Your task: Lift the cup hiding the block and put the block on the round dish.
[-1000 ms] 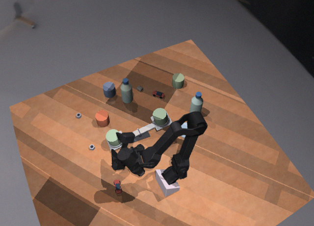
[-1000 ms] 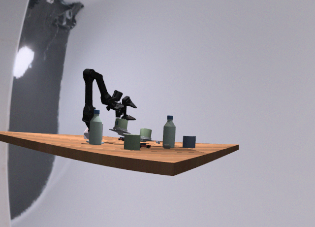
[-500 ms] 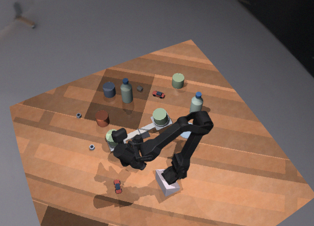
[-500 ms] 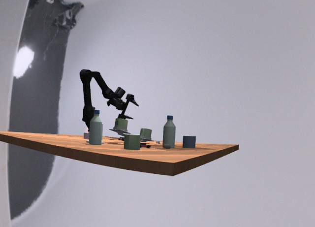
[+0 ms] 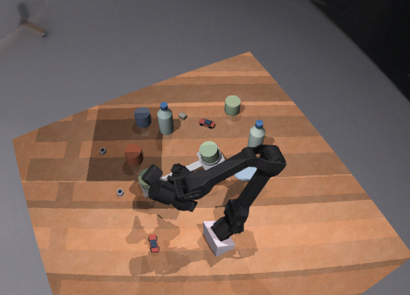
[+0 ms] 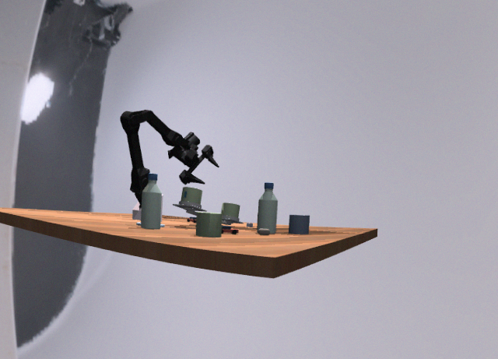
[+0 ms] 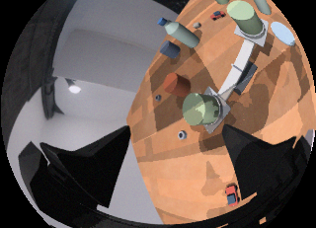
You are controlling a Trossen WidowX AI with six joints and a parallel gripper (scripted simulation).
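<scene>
Now: the grey block 90 mm ahead of my gripper tip and 160 mm below it. Also, from my gripper tip: orange-brown cylinder (250 mm ahead, 20 mm to the right, 170 mm below); pale blue round dish (60 mm behind, 360 mm to the right, 200 mm below); blue cylinder (420 mm ahead, 140 mm to the right, 170 mm below).
</scene>
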